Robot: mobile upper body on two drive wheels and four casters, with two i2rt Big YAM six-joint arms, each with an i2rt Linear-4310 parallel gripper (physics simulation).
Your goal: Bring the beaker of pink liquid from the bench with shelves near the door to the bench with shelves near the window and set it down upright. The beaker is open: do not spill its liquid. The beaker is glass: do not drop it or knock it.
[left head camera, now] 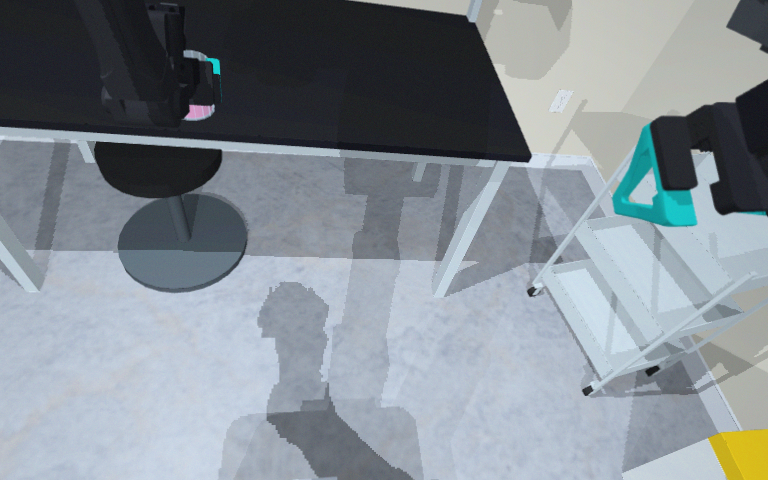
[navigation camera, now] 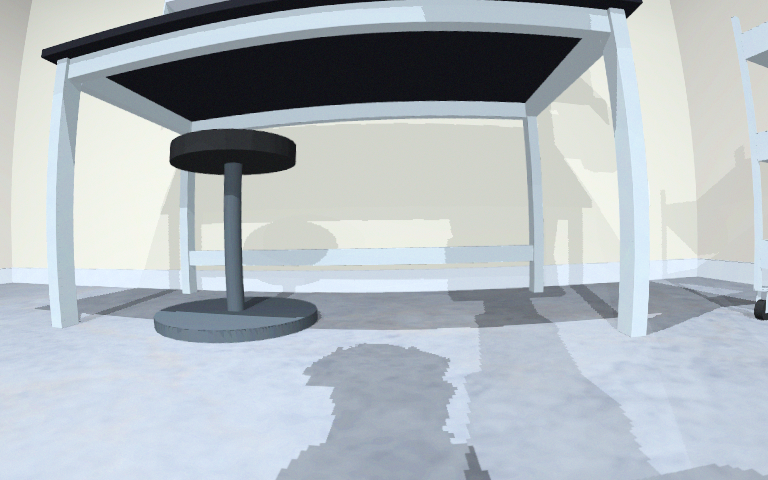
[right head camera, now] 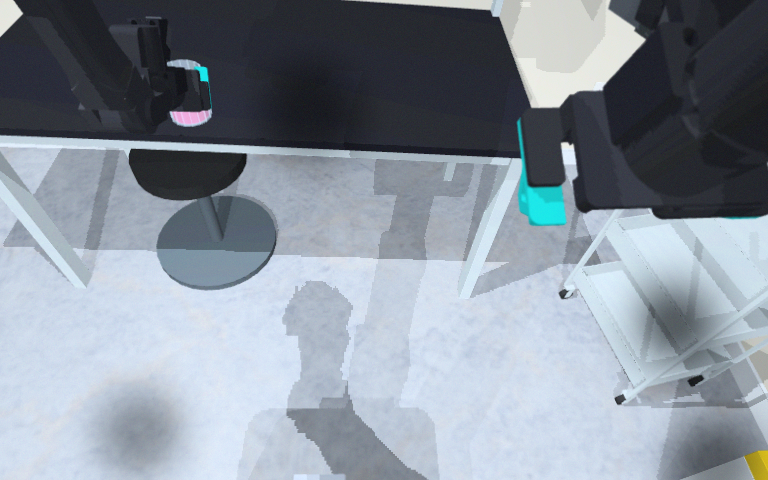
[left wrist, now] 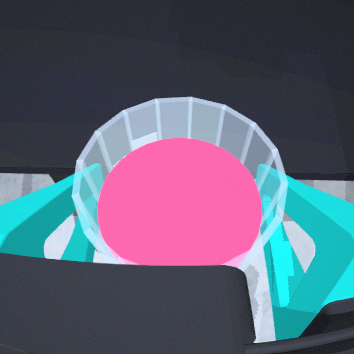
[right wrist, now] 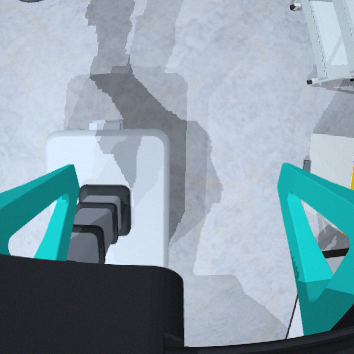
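Observation:
The glass beaker of pink liquid (left head camera: 199, 111) (right head camera: 191, 118) (left wrist: 180, 205) looks upright, its liquid inside. My left gripper (left head camera: 200, 83) (right head camera: 190, 91) (left wrist: 179, 175) is shut on it, one teal finger on each side. In the head views the beaker shows against the black bench top (left head camera: 339, 84) (right head camera: 351, 84) (left wrist: 175, 50), close to its front edge. In the left wrist view that edge passes behind the beaker, and floor shows beside the fingers. The gap beneath the beaker is hidden. My right gripper (right wrist: 177, 174) is open and empty, to the right of the bench.
A black-seated stool (left head camera: 182, 237) (right head camera: 216, 243) (navigation camera: 232, 152) stands under the bench's left part. Bench legs (left head camera: 470, 232) (navigation camera: 631, 186) stand at the front corners. A white wheeled cart (left head camera: 583, 316) (right head camera: 611, 325) stands at the right. A yellow-topped cabinet (left head camera: 747, 452) shows at the lower right.

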